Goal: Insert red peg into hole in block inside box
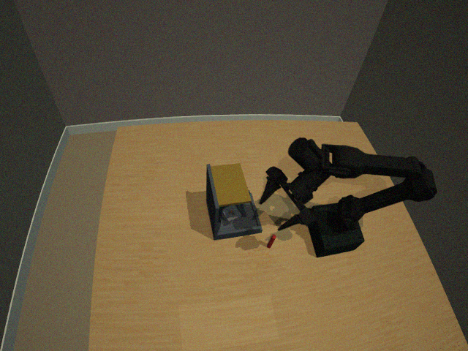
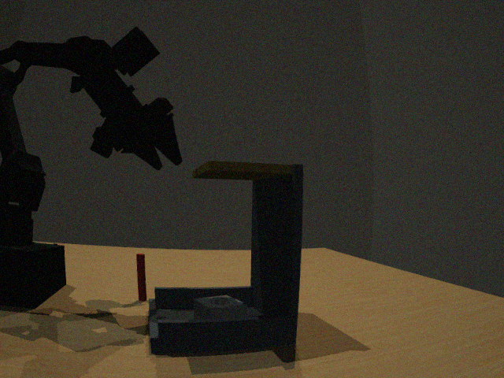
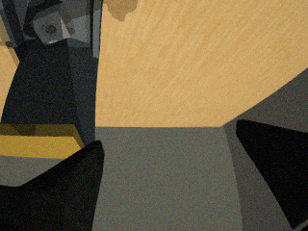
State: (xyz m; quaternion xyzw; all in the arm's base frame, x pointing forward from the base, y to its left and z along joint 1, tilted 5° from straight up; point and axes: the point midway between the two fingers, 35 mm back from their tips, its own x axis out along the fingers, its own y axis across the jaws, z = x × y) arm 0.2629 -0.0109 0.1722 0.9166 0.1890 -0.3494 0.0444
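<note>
My gripper tip is 5 cm past the red peg and 18 cm above it. Round my gripper tip: back wall: 14 cm ahead, 12 cm to the right, 11 cm below; then yellow roof: 9 cm ahead, 13 cm to the right, 2 cm below.
</note>
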